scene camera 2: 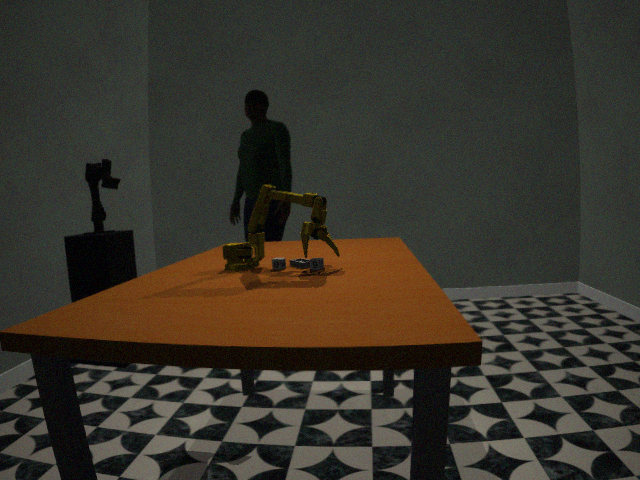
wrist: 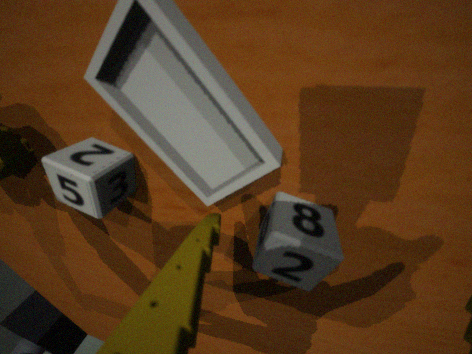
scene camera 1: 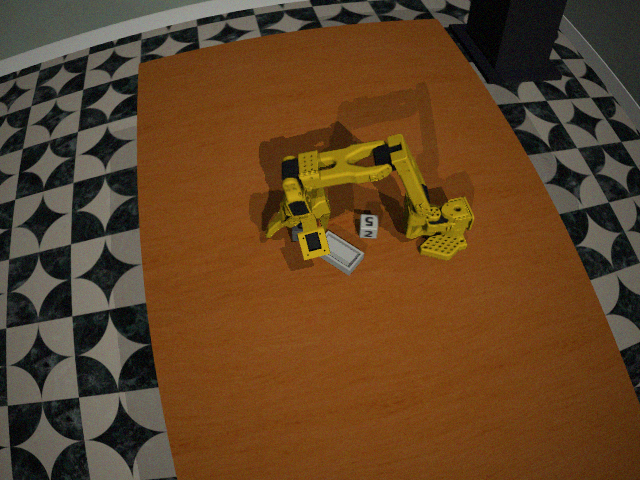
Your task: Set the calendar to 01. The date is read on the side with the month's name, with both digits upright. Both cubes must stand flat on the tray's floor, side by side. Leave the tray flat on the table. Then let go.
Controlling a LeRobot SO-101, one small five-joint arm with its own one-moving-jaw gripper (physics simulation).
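The pale grey tray (scene camera 1: 337, 265) (scene camera 2: 296, 264) (wrist: 245, 179) lies open side up on the table, empty; no month name is readable. One white cube (scene camera 1: 369, 226) (scene camera 2: 278, 264) (wrist: 92, 172) stands outside it on the arm-base side, showing 2, 5 and 3 in the wrist view. The other cube (scene camera 1: 296, 233) (scene camera 2: 316, 264) (wrist: 300, 245) stands near the tray's near corner in the wrist view, showing 8 and 2; the gripper mostly hides it in scene camera 1. My gripper (scene camera 2: 322, 256) is open and empty above this cube. The fixed jaw shows at its left in the wrist view; the moving jaw is nearly out of picture.
The yellow arm base (scene camera 1: 443, 245) (scene camera 2: 237, 256) stands on the wooden table (scene camera 1: 372, 361) (scene camera 2: 310, 315), beyond the 2-5-3 cube from the gripper. The arm arches over the table. A dark pedestal (scene camera 1: 522, 41) (scene camera 2: 100, 263) and a person (scene camera 2: 264, 149) are beyond the table.
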